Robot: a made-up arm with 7 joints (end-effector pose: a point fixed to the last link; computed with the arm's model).
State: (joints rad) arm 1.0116 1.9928 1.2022 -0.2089 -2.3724 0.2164 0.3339
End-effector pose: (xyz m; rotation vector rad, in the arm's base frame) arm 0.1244 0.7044 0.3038 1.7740 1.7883 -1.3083
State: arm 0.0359 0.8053 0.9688 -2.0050 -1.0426 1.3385 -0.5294
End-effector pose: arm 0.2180 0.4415 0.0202 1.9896 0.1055 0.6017
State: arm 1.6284 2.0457 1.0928 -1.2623 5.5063 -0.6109 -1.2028
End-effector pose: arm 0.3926 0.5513 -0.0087 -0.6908 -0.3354 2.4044
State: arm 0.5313 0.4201 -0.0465 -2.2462 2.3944 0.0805 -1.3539
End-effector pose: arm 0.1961 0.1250 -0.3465 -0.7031 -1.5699 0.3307
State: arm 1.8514 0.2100 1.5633 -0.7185 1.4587 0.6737 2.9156
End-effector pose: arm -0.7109 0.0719 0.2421 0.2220 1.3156 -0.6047
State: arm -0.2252 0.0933 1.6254 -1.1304 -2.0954 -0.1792 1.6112
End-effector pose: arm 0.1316 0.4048 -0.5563 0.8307 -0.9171 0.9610
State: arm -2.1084 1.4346 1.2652 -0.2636 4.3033 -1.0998 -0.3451
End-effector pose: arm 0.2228 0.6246 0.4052 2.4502 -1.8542 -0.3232
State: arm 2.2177 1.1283 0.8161 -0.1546 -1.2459 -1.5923 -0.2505
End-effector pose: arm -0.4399 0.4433 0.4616 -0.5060 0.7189 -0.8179
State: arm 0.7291 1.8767 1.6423 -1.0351 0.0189 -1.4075 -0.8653
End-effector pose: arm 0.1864 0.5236 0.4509 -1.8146 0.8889 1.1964
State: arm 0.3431 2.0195 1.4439 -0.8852 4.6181 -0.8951 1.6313
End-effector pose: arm 0.1572 0.4896 0.5271 1.4201 -1.1795 -0.7026
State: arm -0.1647 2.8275 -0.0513 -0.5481 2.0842 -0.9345 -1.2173
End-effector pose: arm 0.0995 0.2304 0.7254 -2.2907 1.3529 0.1298
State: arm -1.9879 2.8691 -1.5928 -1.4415 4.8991 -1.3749 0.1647
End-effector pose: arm -0.1555 0.6056 0.1369 0.9039 -0.0718 -1.8708
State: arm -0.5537 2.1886 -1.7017 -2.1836 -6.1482 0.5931 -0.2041
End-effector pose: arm 0.1108 0.3985 -0.1428 0.7284 0.2003 -1.5597
